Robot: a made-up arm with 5 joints.
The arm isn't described. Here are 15 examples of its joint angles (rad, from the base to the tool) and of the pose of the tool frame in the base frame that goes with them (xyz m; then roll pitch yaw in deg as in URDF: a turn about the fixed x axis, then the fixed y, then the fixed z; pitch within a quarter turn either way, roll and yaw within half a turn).
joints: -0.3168 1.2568 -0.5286 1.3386 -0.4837
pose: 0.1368 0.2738 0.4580 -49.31 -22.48 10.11
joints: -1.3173 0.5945 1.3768 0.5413 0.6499
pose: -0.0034 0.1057 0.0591 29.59 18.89 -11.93
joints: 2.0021 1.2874 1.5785 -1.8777 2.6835
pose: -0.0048 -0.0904 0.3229 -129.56 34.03 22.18
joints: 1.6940 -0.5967 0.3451 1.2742 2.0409
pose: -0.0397 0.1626 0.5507 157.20 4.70 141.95
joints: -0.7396 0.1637 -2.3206 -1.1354 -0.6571
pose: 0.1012 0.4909 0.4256 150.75 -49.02 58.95
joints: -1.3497 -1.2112 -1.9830 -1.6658 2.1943
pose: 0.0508 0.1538 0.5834 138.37 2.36 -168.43
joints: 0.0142 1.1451 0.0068 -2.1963 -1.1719
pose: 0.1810 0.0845 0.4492 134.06 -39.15 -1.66
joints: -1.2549 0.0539 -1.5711 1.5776 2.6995
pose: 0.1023 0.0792 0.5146 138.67 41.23 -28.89
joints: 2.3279 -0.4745 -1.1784 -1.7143 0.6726
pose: -0.1777 0.0608 0.1860 -1.33 17.72 -52.56
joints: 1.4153 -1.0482 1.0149 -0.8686 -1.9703
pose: 0.0105 0.1634 0.6843 60.94 -33.35 -32.40
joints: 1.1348 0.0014 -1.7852 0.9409 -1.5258
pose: 0.1123 0.2630 -0.0175 -72.71 54.14 -54.51
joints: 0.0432 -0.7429 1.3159 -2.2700 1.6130
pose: -0.2661 0.1353 0.3014 -108.88 -44.32 -56.53
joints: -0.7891 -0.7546 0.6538 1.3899 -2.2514
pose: -0.3321 0.1917 0.0773 -33.27 24.88 114.09
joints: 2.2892 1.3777 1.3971 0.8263 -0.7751
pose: -0.0027 -0.1325 0.4489 -142.62 -21.82 -99.80
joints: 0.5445 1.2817 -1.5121 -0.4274 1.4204
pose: -0.0423 0.3954 0.3797 127.23 0.86 -40.17
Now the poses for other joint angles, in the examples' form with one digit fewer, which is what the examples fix.
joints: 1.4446 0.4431 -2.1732 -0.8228 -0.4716
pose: -0.042 0.492 0.162 -108.7 52.9 56.4
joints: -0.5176 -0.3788 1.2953 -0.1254 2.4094
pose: -0.307 0.206 0.345 68.5 -32.7 65.3
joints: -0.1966 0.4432 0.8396 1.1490 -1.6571
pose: -0.297 -0.088 0.247 3.4 26.8 -157.8
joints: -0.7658 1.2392 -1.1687 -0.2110 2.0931
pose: -0.144 0.369 0.404 178.4 -15.7 -99.8
